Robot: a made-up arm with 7 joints.
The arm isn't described. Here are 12 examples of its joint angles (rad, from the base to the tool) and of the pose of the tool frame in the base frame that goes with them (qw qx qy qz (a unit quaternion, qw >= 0); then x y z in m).
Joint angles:
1: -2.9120 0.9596 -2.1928 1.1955 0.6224 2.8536 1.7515
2: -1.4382 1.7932 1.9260 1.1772 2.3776 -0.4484 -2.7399
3: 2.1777 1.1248 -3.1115 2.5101 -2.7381 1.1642 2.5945
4: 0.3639 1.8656 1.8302 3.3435 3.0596 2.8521 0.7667
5: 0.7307 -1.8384 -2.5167 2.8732 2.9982 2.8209 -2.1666
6: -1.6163 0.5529 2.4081 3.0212 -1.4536 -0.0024 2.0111
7: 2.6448 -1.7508 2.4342 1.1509 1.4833 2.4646 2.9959
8: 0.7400 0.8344 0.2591 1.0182 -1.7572 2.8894 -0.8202
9: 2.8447 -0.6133 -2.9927 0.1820 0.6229 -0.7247 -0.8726
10: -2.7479 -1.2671 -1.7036 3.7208 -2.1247 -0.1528 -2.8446
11: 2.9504 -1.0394 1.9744 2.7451 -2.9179 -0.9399 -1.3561
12: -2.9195 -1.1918 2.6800 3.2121 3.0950 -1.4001 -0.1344
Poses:
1: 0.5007 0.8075 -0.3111 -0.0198 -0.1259 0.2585 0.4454
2: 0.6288 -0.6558 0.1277 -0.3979 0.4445 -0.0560 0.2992
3: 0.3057 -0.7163 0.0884 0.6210 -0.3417 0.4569 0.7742
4: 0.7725 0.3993 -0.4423 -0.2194 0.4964 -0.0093 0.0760
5: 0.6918 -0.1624 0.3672 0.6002 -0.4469 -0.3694 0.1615
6: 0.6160 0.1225 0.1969 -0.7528 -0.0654 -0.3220 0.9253
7: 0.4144 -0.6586 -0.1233 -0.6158 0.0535 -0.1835 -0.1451
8: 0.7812 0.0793 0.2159 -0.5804 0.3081 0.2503 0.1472
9: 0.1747 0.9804 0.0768 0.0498 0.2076 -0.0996 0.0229
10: 0.8355 -0.0240 0.5273 -0.1529 0.5995 0.0373 0.5559
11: 0.0628 0.3604 -0.7361 0.5695 0.5003 -0.3115 0.4363
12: 0.3064 -0.1448 0.9104 -0.2374 0.5373 0.0788 0.3971
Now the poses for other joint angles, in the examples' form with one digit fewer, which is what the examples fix.
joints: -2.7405 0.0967 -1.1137 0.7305 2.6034 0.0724 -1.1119
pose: 0.347 -0.820 -0.441 0.118 -0.250 0.278 0.177
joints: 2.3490 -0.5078 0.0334 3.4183 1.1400 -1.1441 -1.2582
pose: 0.710 -0.258 0.644 -0.122 0.374 -0.192 0.649
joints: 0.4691 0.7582 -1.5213 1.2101 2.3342 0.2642 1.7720
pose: 0.550 0.482 0.641 -0.233 0.312 -0.424 0.369
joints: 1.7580 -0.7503 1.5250 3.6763 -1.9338 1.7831 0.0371
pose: 0.745 -0.529 -0.208 -0.350 0.318 -0.249 0.741
